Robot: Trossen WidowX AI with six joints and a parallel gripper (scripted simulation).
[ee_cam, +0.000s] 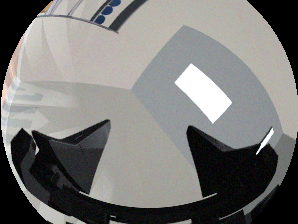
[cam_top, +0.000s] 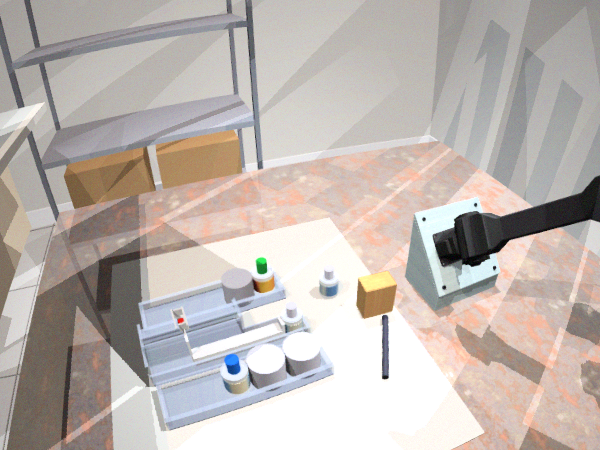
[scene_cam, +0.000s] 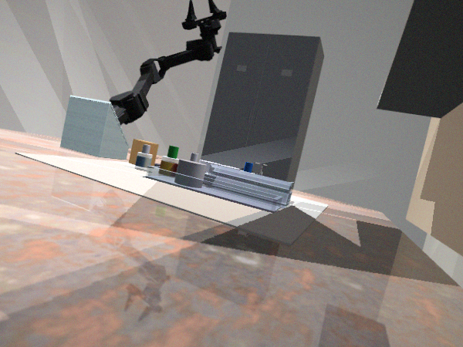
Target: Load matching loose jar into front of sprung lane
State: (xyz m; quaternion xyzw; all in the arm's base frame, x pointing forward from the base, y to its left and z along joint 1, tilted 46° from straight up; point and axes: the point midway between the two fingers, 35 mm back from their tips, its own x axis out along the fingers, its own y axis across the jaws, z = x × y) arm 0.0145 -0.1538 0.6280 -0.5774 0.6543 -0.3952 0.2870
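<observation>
The cardboard box lies 140 mm ahead of my gripper tip, 320 mm to the right of it and 640 mm below it. The rest, counted from my gripper tip: sprung lane: 450 mm ahead, 350 mm to the right, 660 mm below; white pusher plate: 410 mm ahead, 360 mm to the right, 630 mm below; black rod: 170 mm ahead, 230 mm to the right, 670 mm below.
</observation>
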